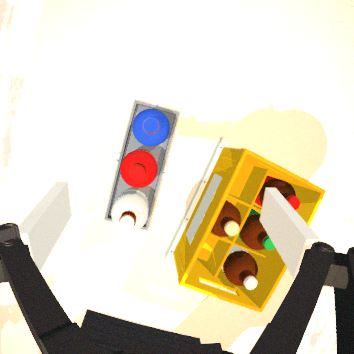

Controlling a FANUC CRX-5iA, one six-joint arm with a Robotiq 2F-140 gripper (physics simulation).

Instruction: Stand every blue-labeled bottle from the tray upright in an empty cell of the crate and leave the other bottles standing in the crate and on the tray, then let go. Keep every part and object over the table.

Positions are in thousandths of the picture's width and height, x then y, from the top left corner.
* gripper: 470,572
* blue-labeled bottle: 425,360
